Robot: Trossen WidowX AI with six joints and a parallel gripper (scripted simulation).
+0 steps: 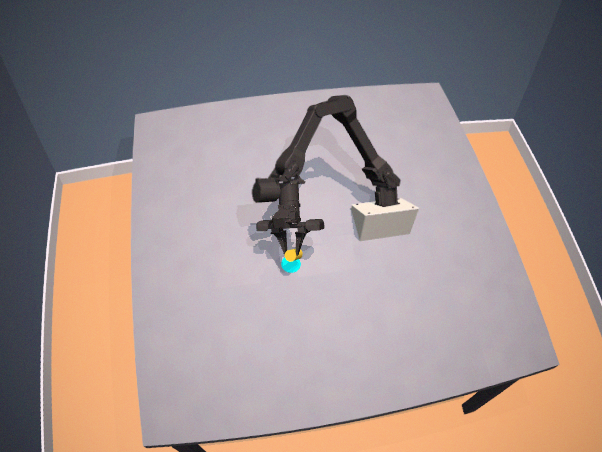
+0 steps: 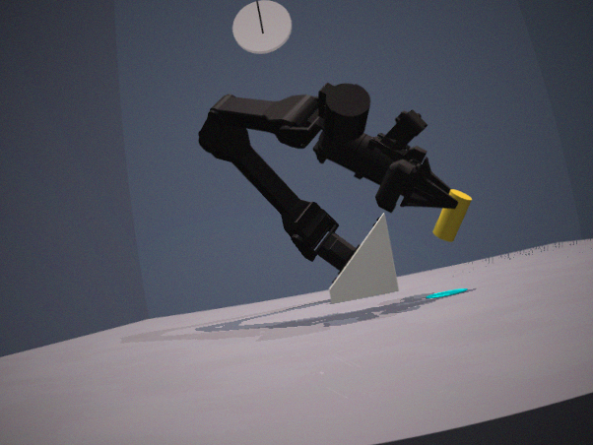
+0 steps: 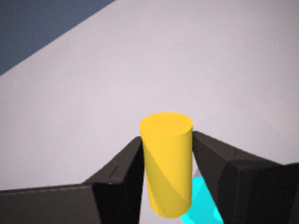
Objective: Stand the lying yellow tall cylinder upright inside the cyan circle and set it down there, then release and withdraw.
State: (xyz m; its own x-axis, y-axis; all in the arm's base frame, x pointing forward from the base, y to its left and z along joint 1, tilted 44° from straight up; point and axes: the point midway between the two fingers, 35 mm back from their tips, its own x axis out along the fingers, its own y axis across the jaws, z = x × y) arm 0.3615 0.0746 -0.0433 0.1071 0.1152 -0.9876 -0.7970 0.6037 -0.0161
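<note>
My gripper tip is 10 mm past the cyan circle, 40 mm to the left of it and 120 mm above it. The rest, counted from my gripper tip: yellow tall cylinder (10 mm behind, 10 mm to the right, 20 mm below).
</note>
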